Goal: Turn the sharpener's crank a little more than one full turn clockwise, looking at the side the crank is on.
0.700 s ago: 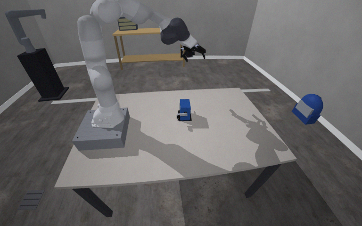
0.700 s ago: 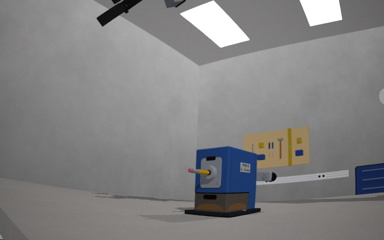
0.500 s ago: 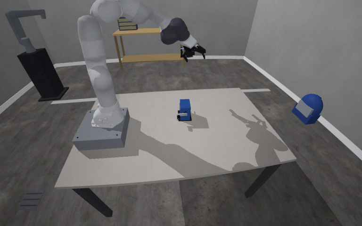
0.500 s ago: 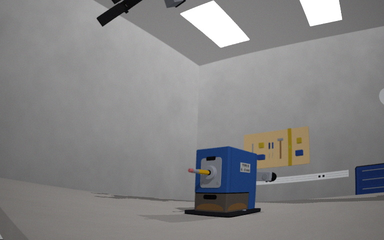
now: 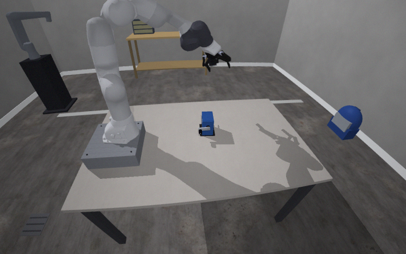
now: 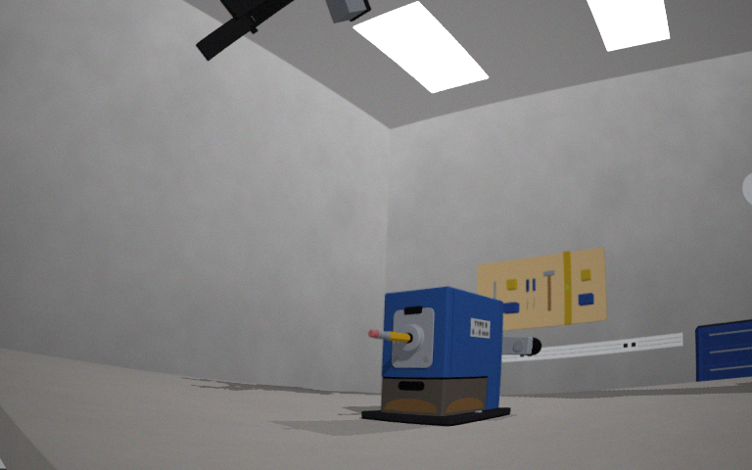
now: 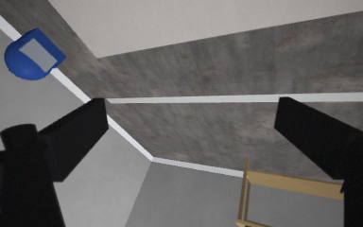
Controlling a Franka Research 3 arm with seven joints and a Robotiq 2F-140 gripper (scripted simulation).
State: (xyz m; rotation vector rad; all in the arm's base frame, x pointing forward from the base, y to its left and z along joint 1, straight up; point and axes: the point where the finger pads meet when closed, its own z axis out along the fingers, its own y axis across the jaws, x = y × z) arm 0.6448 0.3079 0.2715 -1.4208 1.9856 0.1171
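The black knob lies 190 mm behind my hand, 340 mm to the right of it and 290 mm below it.
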